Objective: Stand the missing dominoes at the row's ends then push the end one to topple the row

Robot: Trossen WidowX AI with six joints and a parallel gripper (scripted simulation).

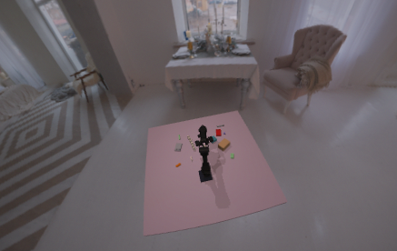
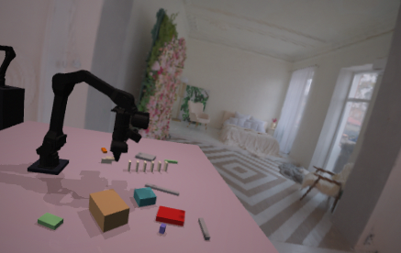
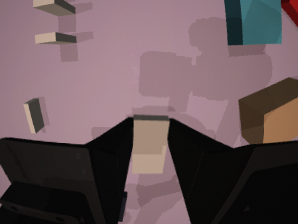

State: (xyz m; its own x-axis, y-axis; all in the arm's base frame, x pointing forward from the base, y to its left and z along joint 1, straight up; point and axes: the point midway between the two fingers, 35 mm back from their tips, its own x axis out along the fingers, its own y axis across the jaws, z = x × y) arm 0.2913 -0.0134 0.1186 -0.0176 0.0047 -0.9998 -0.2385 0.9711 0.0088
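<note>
Right now my gripper tip is 140 mm short of the teal block, 110 mm to the left of it and 80 mm above it. Also, from my gripper tip: tan cube: 220 mm to the right, 70 mm below, 40 mm ahead; green tile: 290 mm to the right, 110 mm behind, 90 mm below; grey bar: 210 mm ahead, 100 mm below, 20 mm to the right.
</note>
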